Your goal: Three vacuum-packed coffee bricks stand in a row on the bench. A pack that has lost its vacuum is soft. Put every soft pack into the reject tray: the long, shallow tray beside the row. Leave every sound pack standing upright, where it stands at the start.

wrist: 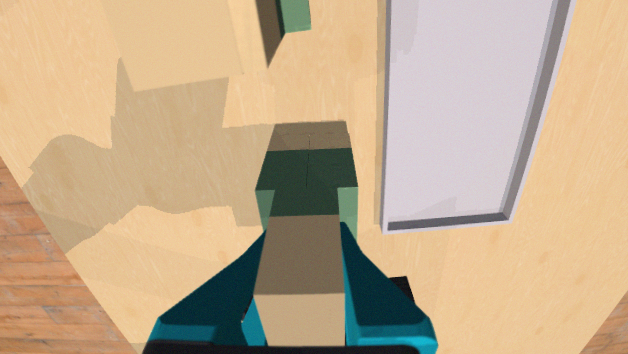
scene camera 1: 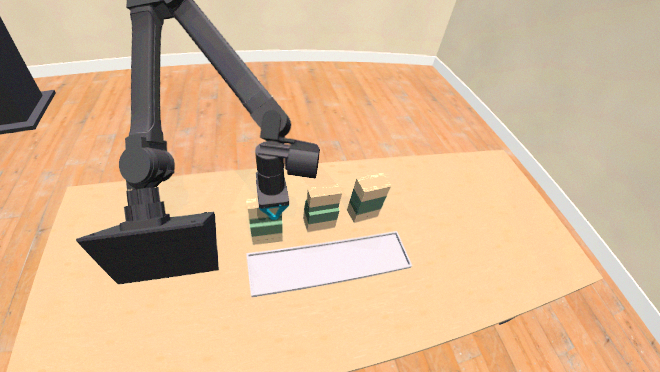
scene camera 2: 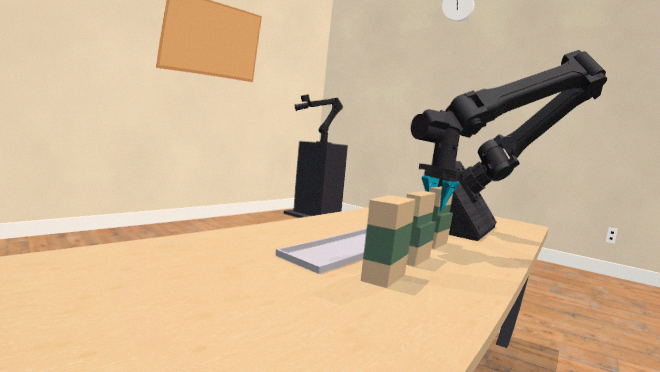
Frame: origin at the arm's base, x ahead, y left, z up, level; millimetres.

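Seen in the pictures: gripper, fingertip midpoint: point(wrist: 308, 232) point(scene camera 1: 273, 214) point(scene camera 2: 435, 209); arm's base, link origin: point(scene camera 1: 147, 225) point(scene camera 2: 465, 185).
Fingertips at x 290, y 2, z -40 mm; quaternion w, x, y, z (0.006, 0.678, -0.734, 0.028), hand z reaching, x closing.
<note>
Offsets run from my fingertips to a thing's top centre. Level surfaces: height alone.
My gripper point(scene camera 1: 274, 218) point(scene camera 2: 437, 199) point(wrist: 308, 232) is shut on the upper part of the left pack @[dz +51, dx -21, dy +1 mm] point(scene camera 1: 266, 229) point(scene camera 2: 442, 223) point(wrist: 305, 260), the one nearest the arm's base. That pack is upright on the bench; its tan upper part is narrow between the fingers, and its green band sticks out on both sides below them. The middle pack @[dz +49, dx +130, dy +9 mm] point(scene camera 1: 323, 212) point(scene camera 2: 422, 232) point(wrist: 180, 45) stands upright, its green band also stepped out beyond its tan part. The right pack @[dz +49, dx +265, dy +12 mm] point(scene camera 1: 369, 202) point(scene camera 2: 389, 242) stands upright with flat, even sides. The reject tray @[dz -78, dx +123, dy -120 mm] point(scene camera 1: 330, 265) point(scene camera 2: 320, 252) point(wrist: 465, 110) holds no pack.
The arm's black base point(scene camera 1: 150, 252) point(scene camera 2: 472, 220) stands on the bench @[dz -92 mm] point(scene camera 1: 475, 240) point(scene camera 2: 175, 300) point(wrist: 480, 300), left of the row in scene camera 1. The tray runs parallel to the row, close beside it. Another small arm on a black pedestal point(scene camera 2: 320, 177) stands away from the bench.
</note>
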